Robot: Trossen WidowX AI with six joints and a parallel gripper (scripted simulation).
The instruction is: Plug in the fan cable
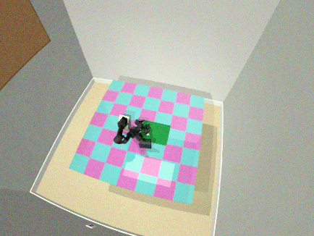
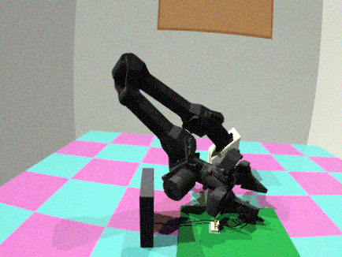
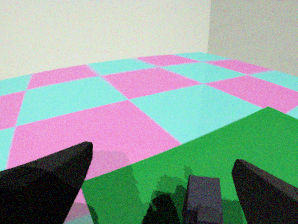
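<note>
The black plug is 3 cm below my gripper tip, 2 cm to the right of it and 1 cm ahead of it. Round my gripper tip: black fan (24 cm to the right, 8 cm ahead); green board (11 cm ahead, 7 cm below, 5 cm to the right); white four-pin fan header (11 cm to the right, 5 cm below, 5 cm ahead).
</note>
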